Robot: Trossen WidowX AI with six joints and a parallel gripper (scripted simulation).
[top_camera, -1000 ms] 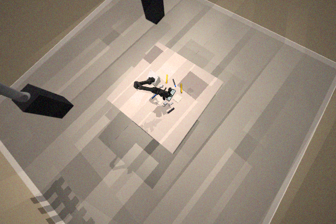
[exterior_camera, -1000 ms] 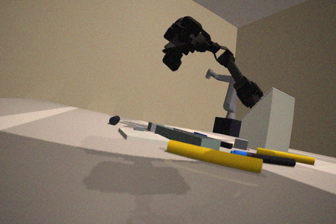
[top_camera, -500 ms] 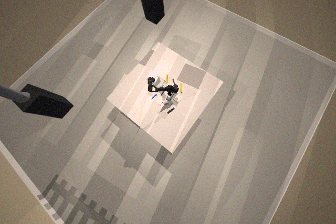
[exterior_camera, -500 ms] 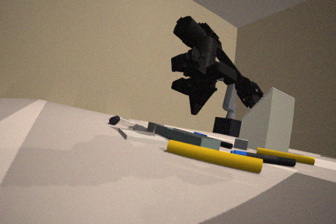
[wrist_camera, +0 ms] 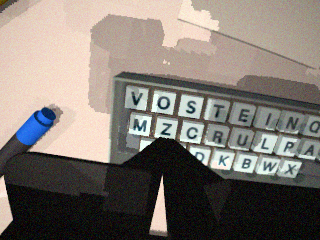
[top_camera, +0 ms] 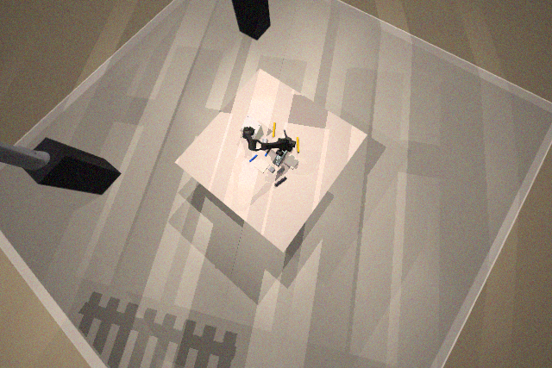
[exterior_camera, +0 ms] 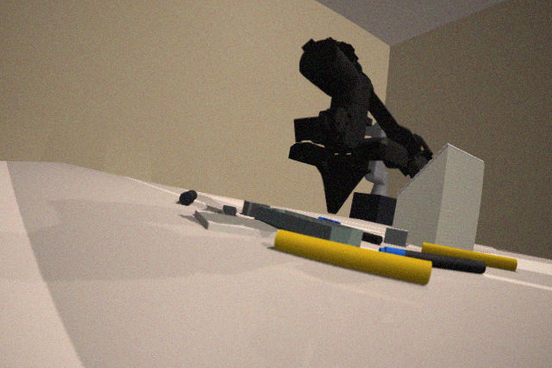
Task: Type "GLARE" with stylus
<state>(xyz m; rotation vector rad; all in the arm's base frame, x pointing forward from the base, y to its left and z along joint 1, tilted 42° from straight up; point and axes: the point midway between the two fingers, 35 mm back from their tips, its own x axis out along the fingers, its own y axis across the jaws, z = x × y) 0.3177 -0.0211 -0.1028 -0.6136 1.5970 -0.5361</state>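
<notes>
Right now the blue stylus is 260 mm to the right of my gripper tip, 200 mm behind it and 30 mm below it. Round my gripper tip: small grey cube: 200 mm behind, 30 mm to the right, 30 mm below; then small black object: 260 mm to the right, 140 mm ahead, 30 mm below.
</notes>
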